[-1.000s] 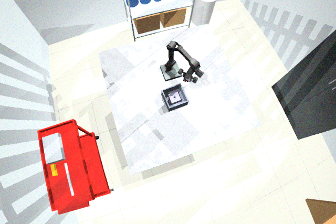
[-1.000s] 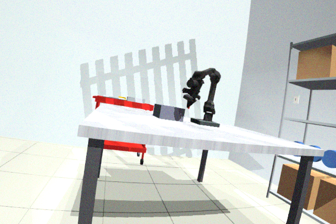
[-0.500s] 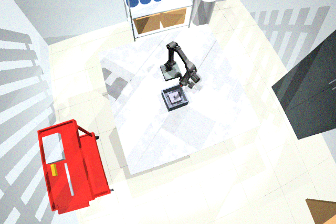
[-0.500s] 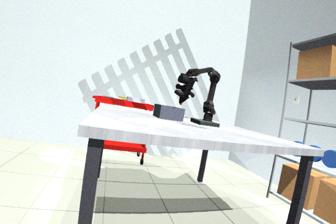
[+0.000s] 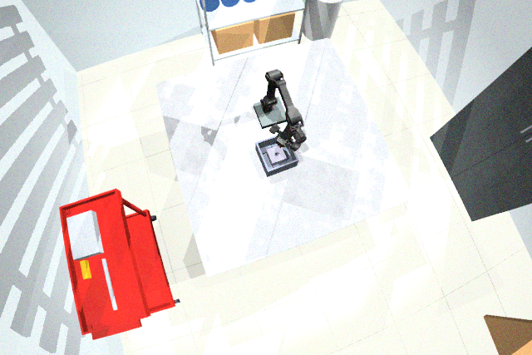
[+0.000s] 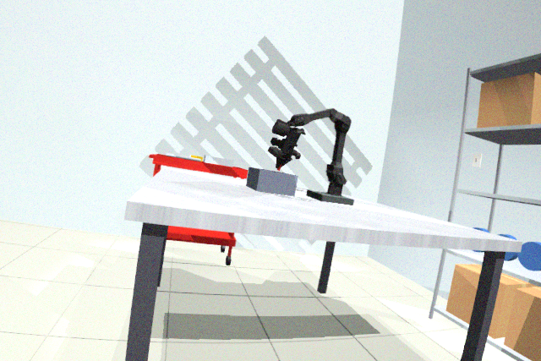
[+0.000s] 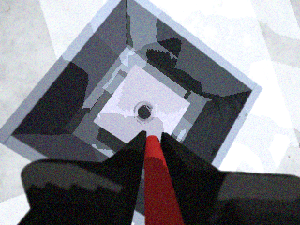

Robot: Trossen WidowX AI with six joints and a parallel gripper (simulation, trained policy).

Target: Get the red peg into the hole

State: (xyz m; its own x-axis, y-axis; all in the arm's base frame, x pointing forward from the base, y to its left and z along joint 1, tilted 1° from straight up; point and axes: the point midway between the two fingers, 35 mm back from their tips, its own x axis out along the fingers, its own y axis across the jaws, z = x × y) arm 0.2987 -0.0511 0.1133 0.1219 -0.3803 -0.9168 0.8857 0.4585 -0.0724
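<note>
Right now the grey box is 9 cm below my gripper tip, 2 cm to the right of it and 1 cm ahead of it. Round my gripper tip: red peg (3 cm above, 2 cm to the left, 1 cm behind).
</note>
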